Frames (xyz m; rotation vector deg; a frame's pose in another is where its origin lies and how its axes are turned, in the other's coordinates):
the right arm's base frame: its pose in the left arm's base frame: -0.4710 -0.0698 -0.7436 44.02 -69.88 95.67
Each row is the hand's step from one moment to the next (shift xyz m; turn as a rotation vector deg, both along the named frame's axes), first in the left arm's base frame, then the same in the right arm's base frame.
Working: the left arm's base frame: its pose in the right arm's base frame: 0.4761 -0.7263 0.1598 -44.02 69.88 -95.67

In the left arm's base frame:
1: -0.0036 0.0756 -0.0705 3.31 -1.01 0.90
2: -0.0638 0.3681 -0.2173 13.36 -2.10 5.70
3: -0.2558 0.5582 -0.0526 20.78 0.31 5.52
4: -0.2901 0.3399 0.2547 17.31 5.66 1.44
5: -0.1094 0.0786 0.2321 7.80 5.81 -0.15
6: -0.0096 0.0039 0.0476 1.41 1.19 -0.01
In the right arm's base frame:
1: -0.0367 0.0225 -0.0941 -0.85 -3.27 1.16
2: -0.0511 0.1033 -0.4165 -1.05 -14.22 3.48
3: 0.2257 0.1954 -0.5391 -3.44 -21.20 0.95
4: 0.4392 0.1313 -0.2333 -3.97 -17.02 -5.33
5: 0.2683 0.0022 0.0025 -1.49 -7.71 -5.75
6: 0.0462 -0.0100 0.0118 -0.21 -1.41 -1.17

